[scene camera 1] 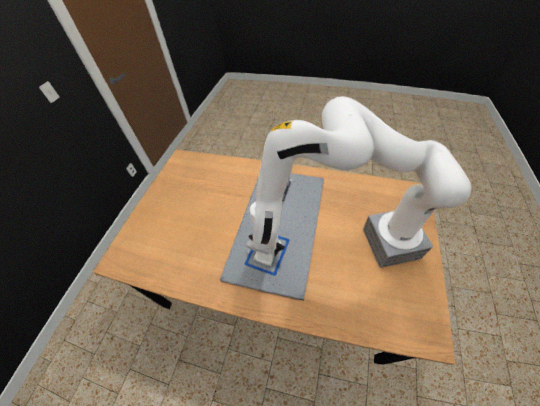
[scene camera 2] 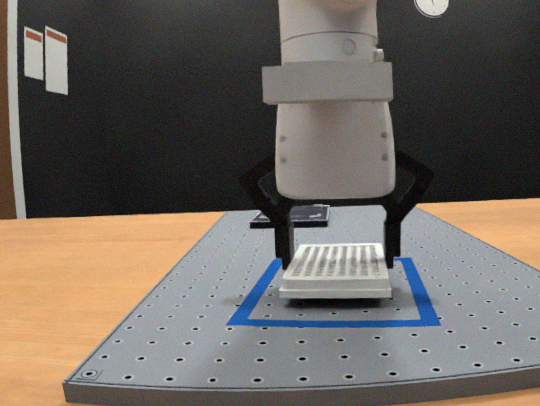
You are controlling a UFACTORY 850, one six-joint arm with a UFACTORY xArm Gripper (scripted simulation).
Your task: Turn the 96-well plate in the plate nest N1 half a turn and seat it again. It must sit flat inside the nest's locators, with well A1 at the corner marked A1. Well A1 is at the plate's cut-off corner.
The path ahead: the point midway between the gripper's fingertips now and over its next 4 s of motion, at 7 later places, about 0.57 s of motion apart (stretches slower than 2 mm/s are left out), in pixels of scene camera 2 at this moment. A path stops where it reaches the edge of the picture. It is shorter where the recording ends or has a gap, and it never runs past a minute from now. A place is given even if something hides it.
My gripper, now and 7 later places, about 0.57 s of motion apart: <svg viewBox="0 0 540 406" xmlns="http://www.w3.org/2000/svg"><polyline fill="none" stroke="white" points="338,266 338,268 338,271 338,274 337,267 337,222 336,178 336,185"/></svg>
